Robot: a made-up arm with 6 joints.
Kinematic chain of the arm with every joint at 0, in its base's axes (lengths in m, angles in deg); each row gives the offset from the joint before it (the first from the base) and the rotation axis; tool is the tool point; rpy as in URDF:
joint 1: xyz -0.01 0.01 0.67 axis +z
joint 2: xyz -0.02 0.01 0 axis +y
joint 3: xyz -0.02 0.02 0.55 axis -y
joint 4: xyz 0 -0.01 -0.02 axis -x
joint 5: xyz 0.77 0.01 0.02 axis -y
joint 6: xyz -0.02 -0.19 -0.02 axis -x
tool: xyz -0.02 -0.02 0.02 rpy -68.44 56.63 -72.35
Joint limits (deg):
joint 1: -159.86..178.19
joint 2: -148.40..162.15
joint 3: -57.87..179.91
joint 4: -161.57..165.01
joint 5: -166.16..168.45
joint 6: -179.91..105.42
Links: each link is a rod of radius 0.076 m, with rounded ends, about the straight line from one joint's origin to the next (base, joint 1, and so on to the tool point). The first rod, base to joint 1, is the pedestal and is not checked.
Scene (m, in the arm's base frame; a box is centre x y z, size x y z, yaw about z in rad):
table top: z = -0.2
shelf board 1: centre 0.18 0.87 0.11 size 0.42 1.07 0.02 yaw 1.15
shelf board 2: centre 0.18 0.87 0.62 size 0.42 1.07 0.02 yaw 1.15
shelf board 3: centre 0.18 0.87 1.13 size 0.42 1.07 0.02 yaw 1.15
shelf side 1: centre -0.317 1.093 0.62 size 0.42 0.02 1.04 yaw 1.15
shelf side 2: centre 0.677 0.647 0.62 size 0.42 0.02 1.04 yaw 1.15
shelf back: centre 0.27 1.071 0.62 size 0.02 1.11 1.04 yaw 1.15
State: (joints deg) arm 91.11 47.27 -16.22 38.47 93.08 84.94
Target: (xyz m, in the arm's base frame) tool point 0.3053 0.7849 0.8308
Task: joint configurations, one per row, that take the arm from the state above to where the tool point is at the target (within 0.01 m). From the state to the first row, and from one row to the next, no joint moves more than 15 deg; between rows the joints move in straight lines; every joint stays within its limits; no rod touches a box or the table.
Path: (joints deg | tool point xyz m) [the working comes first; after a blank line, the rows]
Joints at the target: 76.17 19.79 -13.00 37.50 91.26 83.90
Straight joint move there: touches shelf board 2.

1: 97.79 42.16 -27.21 37.85 92.03 85.04 | 0.0188 0.6851 0.3931
2: 104.48 37.05 -38.20 37.23 90.97 85.13 | -0.0307 0.5738 0.3931
3: 111.16 31.94 -49.19 36.61 89.92 85.23 | -0.0525 0.4570 0.3975
4: 104.75 18.43 -50.03 35.83 88.63 84.71 | -0.0110 0.4969 0.5059
5: 98.33 4.92 -50.87 35.04 87.33 84.18 | 0.0426 0.5079 0.6180
6: 91.92 -8.58 -51.70 34.26 86.04 83.66 | 0.0993 0.4882 0.7280
7: 85.51 -22.09 -52.54 33.47 84.74 83.13 | 0.1505 0.4391 0.8308
8: 82.39 -8.13 -39.36 34.81 86.91 83.39 | 0.1886 0.5549 0.8629
9: 79.28 5.83 -26.18 36.16 89.08 83.65 | 0.2406 0.6732 0.8631
10: 76.17 19.79 -13.00 37.50 91.26 83.90 | 0.3053 0.7849 0.8308

